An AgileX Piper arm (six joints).
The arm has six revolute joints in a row. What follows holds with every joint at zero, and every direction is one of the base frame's.
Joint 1 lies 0.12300 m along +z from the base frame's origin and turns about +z.
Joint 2 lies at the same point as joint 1 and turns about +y.
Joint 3 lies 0.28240 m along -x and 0.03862 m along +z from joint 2 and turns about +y.
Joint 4 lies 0.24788 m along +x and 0.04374 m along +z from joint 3 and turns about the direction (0.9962, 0, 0.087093).
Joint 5 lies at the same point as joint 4 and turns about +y.
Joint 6 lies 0.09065 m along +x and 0.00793 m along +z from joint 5 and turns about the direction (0.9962, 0, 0.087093).
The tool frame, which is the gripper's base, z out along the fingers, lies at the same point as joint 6; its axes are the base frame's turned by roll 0.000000, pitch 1.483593 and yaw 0.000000 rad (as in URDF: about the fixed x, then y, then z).
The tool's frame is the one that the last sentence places.
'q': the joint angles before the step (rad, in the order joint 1, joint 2, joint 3, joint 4, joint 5, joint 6). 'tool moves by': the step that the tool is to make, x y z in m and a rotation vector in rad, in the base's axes. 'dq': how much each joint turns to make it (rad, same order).
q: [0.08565, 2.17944, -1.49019, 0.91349, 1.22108, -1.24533]
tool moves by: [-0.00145, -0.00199, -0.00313, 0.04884, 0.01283, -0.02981]
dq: [-0.01194, 0.00222, 0.02618, 0.05967, 0.00001, -0.02563]
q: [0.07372, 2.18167, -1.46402, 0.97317, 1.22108, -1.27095]
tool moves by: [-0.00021, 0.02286, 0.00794, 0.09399, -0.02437, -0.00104]
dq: [0.04364, -0.00205, -0.00205, 0.11246, 0.00001, -0.03617]
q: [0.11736, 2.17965, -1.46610, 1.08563, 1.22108, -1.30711]
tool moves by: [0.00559, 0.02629, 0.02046, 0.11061, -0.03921, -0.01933]
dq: [0.04983, -0.00491, -0.04569, 0.12639, 0.00001, -0.00464]
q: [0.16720, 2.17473, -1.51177, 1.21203, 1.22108, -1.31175]
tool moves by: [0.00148, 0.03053, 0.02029, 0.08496, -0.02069, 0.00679]
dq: [0.06340, 0.00000, -0.05926, 0.08858, 0.00000, 0.02478]
